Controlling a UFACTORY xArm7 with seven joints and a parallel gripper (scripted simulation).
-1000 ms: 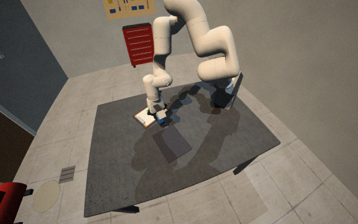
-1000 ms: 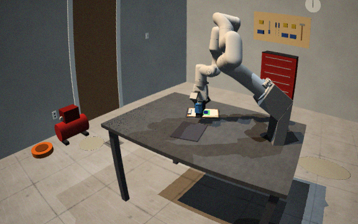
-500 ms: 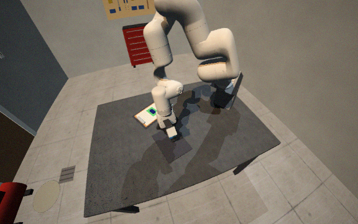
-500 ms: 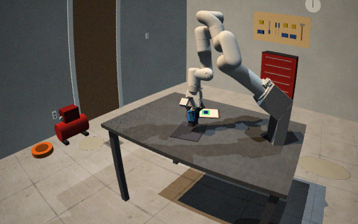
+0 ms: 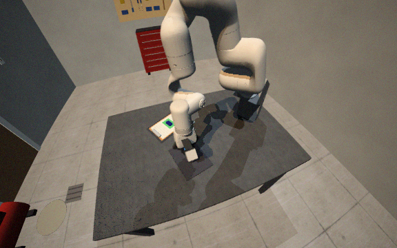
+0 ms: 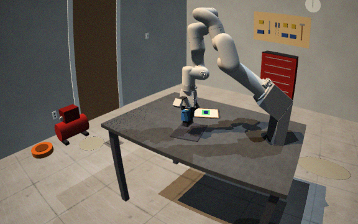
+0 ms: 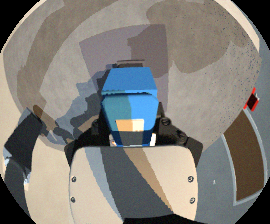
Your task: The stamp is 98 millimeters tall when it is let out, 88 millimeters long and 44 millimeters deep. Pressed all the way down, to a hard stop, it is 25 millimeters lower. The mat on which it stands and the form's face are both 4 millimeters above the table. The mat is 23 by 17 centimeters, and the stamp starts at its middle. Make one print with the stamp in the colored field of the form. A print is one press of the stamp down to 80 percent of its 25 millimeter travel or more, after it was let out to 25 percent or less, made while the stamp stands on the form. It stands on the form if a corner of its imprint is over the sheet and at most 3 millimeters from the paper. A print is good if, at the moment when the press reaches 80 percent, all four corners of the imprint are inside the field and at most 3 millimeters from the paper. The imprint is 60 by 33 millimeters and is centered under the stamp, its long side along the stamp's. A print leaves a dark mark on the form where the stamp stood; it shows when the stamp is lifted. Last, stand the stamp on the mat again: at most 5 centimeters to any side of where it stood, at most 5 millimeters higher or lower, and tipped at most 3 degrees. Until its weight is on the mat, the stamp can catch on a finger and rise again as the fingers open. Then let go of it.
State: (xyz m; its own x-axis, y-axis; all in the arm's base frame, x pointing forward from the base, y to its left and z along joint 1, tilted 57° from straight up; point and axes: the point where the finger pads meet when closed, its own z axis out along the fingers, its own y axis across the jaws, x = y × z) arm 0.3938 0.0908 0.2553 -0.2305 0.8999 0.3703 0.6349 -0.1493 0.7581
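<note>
Right now the mat is 12 cm below my hand and 2 cm to the right of it. From my hand the other things lie so: blue stamp: 2 cm below; form: 29 cm to the right, 14 cm ahead, 11 cm below.
</note>
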